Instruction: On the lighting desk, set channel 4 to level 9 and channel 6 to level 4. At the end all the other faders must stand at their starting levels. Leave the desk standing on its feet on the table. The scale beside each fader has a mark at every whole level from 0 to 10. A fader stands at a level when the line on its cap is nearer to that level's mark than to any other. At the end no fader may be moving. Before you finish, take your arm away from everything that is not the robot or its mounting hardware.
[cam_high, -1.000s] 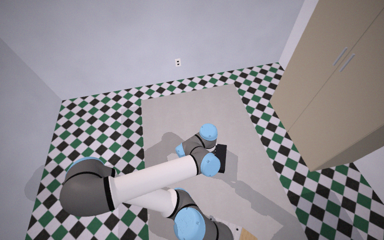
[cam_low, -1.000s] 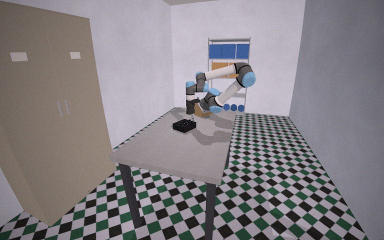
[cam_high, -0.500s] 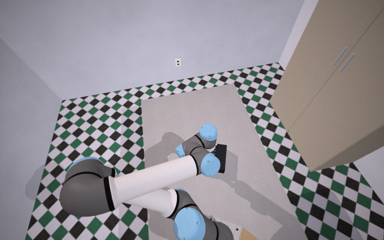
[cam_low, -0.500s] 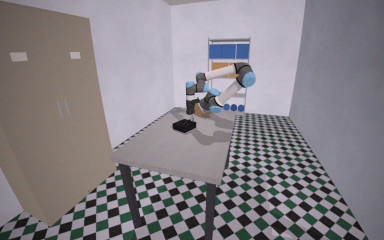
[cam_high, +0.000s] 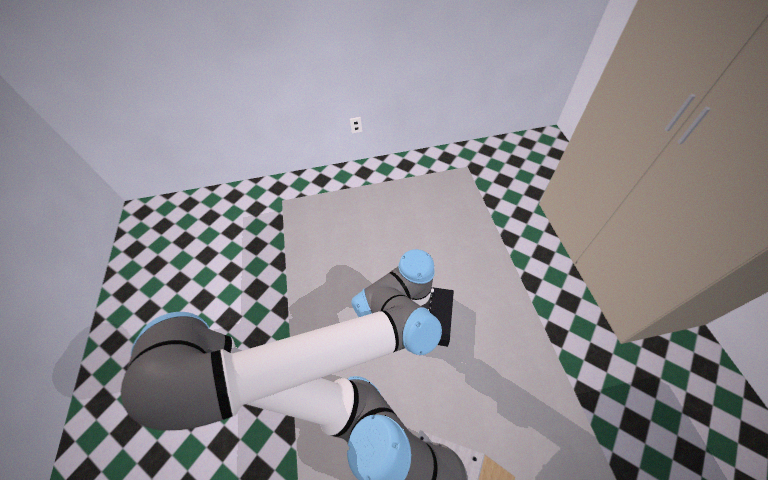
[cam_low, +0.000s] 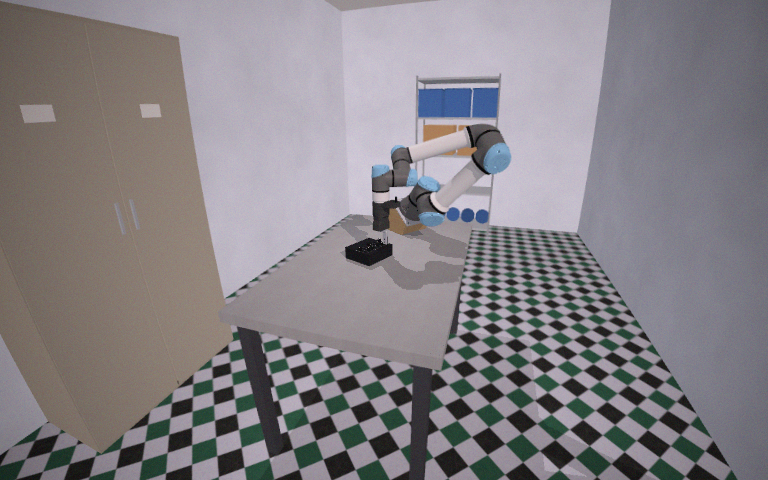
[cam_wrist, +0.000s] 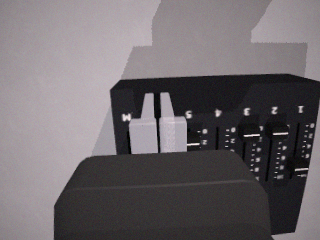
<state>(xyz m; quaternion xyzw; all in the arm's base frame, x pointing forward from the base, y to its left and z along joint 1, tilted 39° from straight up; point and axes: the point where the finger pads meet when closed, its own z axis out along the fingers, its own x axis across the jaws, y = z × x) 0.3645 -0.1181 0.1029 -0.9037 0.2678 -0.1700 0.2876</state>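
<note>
My hand is 20 mm to the left of the channel 6 cap, 20 mm above it and 10 mm past it. From my hand the other things lie so: channel 3 cap (50 mm to the right, 50 mm ahead, 20 mm below); then master cap (50 mm behind, 40 mm to the right, 20 mm below); then channel 5 cap (30 mm to the right, 20 mm below, 10 mm ahead).
</note>
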